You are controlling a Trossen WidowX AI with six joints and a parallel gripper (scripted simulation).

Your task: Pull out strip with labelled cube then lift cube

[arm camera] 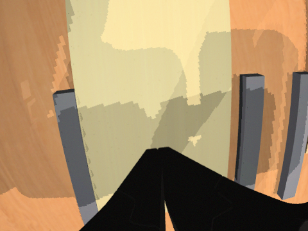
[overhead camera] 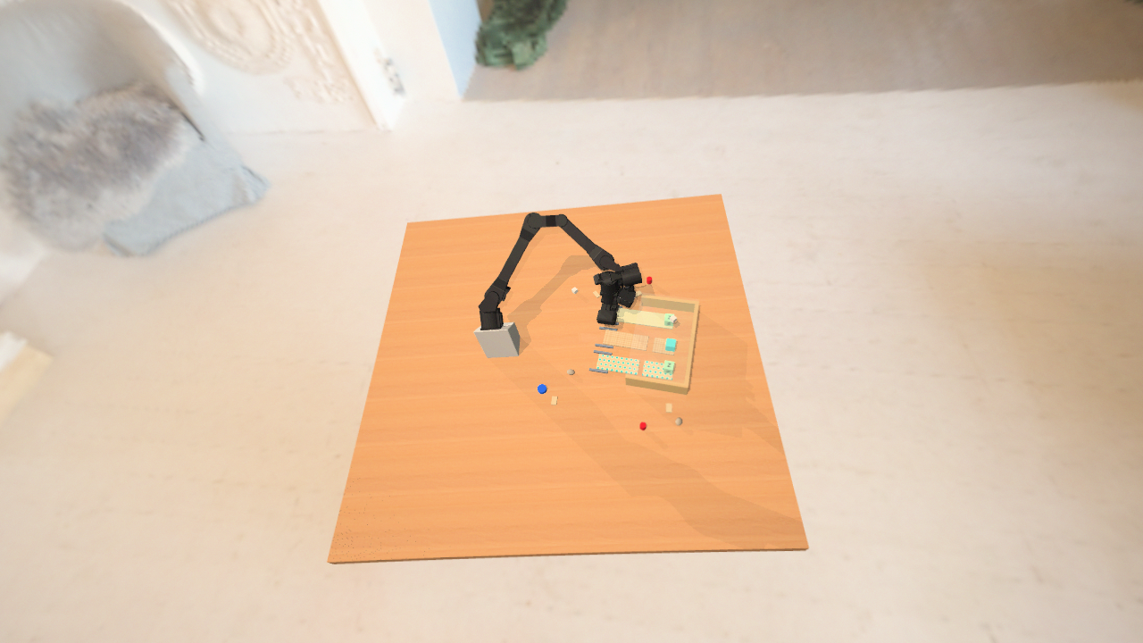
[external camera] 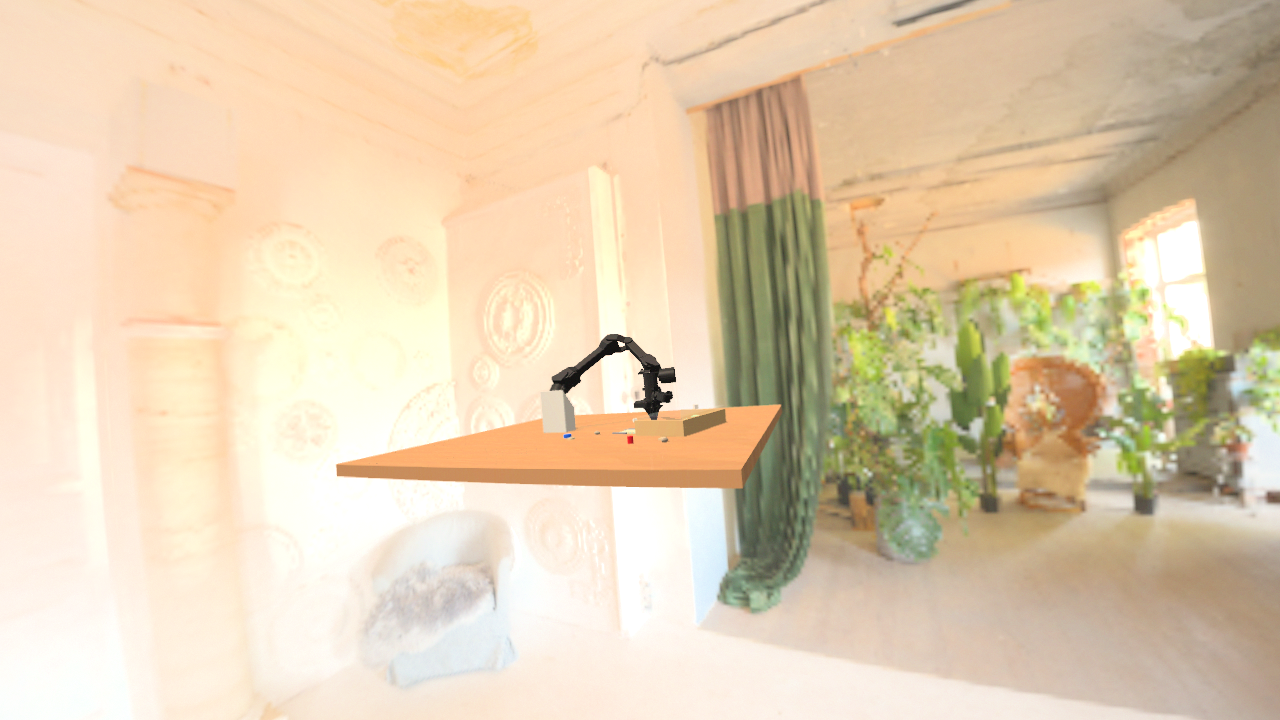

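The pale yellow strip lies 90 mm ahead of my gripper tip and 30 mm to the right of it. From my gripper tip the other things lie so: tan strip (110 mm to the right, 30 mm ahead); then dotted strip (200 mm to the right).
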